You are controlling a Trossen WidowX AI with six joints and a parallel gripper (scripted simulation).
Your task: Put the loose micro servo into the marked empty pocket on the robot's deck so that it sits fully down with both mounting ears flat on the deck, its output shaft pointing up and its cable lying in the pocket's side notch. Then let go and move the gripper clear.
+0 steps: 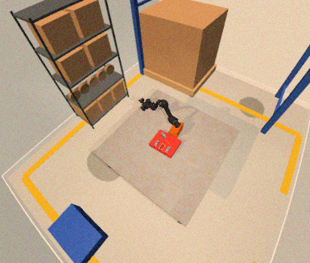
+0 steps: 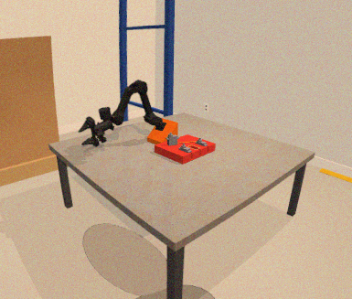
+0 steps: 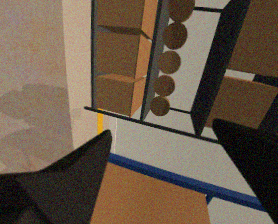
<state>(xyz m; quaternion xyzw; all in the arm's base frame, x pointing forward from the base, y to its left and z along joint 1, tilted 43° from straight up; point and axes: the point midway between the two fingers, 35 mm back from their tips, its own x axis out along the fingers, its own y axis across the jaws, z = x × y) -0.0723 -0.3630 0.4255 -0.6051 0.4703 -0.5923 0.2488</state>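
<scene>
The red robot deck is 550 mm to the left of my gripper tip, 280 mm ahead of it and 130 mm below it.
</scene>
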